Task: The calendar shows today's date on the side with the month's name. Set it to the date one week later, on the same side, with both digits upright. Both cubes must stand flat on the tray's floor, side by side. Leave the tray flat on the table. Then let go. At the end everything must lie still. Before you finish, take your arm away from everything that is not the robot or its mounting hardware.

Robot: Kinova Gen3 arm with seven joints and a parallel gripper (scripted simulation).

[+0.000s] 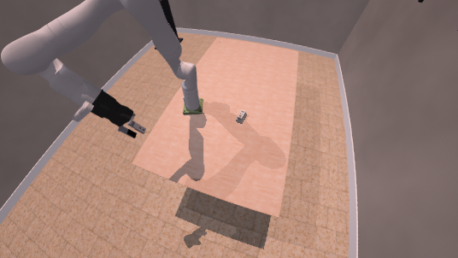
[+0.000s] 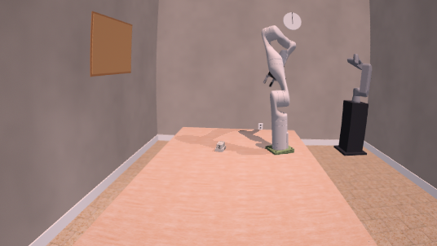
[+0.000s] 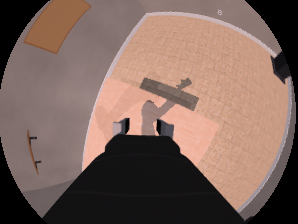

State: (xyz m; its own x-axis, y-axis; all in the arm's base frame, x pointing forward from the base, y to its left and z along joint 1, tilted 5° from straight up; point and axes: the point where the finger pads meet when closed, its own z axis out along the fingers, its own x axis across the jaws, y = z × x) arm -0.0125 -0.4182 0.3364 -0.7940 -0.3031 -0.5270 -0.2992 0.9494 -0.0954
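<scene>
Now: the tray 320 mm ahead of my hand, 400 mm to the left of it and 360 mm below it.
</scene>
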